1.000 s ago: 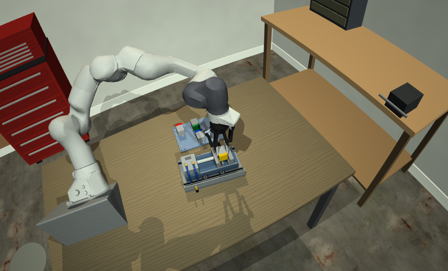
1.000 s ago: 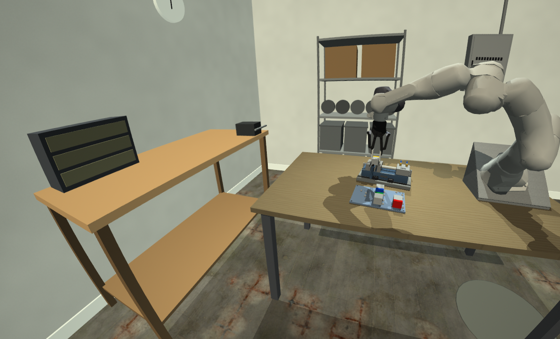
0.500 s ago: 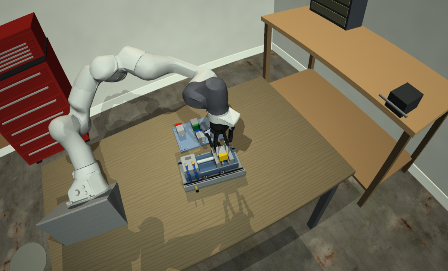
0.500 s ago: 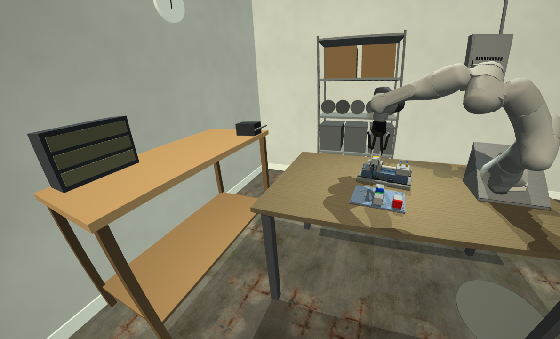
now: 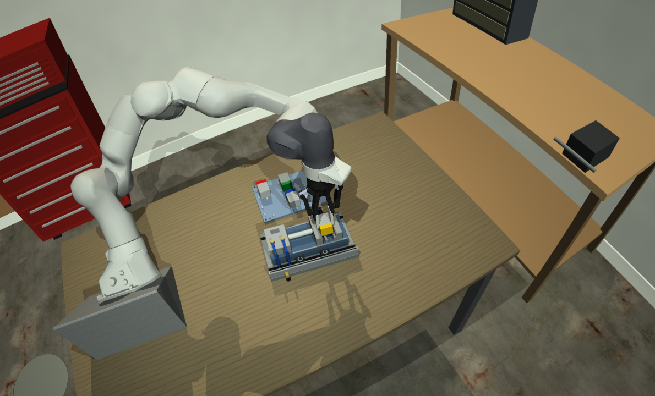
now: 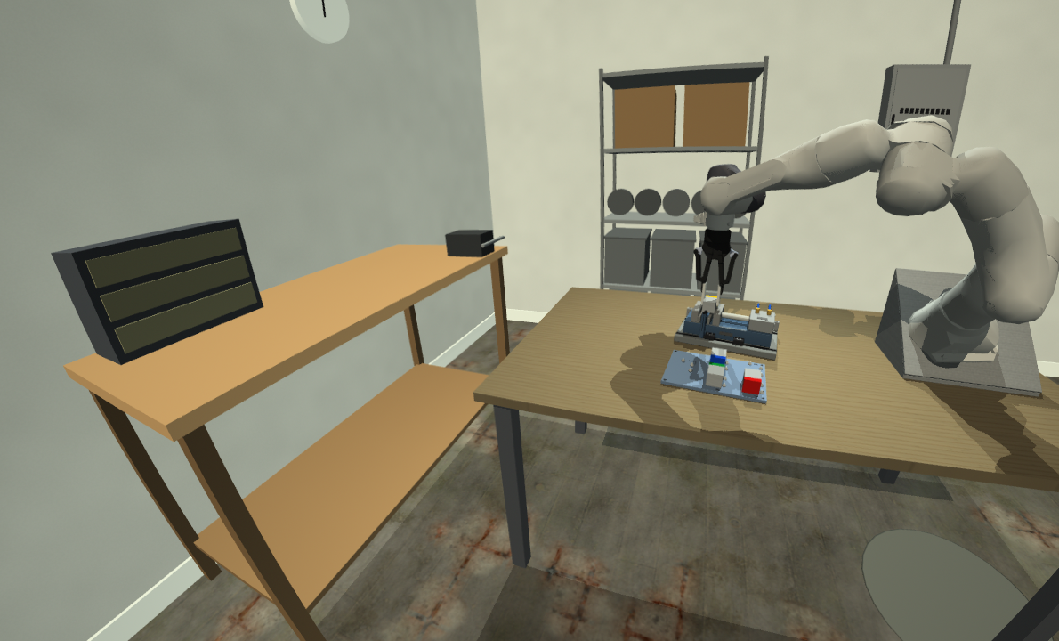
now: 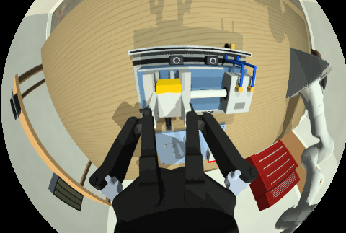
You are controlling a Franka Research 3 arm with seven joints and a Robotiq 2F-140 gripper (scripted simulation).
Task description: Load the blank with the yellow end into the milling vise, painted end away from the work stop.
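Right now my hand is 60 mm above the fixed jaw and 40 mm short of it. Round my hand: vise: 100 mm below, 60 mm behind, 10 mm to the left; hosed end block: 160 mm behind, 60 mm below, 20 mm to the left; work stop: 50 mm to the left, 50 mm below, 10 mm ahead.
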